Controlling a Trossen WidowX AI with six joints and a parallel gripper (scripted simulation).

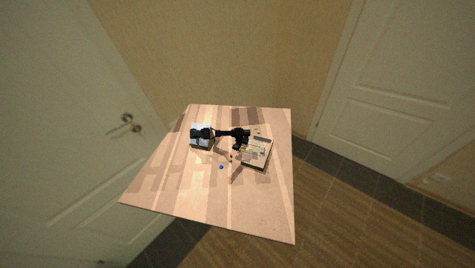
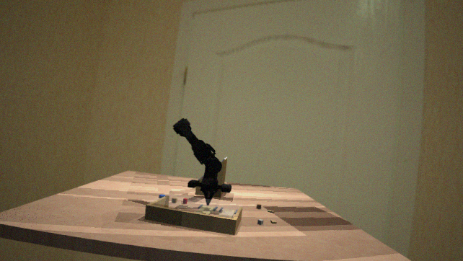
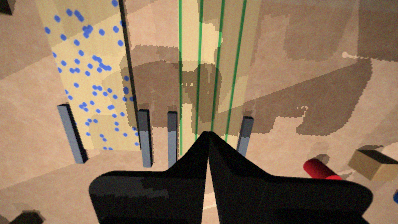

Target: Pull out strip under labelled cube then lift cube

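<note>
Right now my gripper tip is 60 mm past the red cylinder, 110 mm to the left of it and 10 mm above it. From my gripper tip the other things lie so: blue block 110 mm behind, 230 mm to the right, 10 mm below.
</note>
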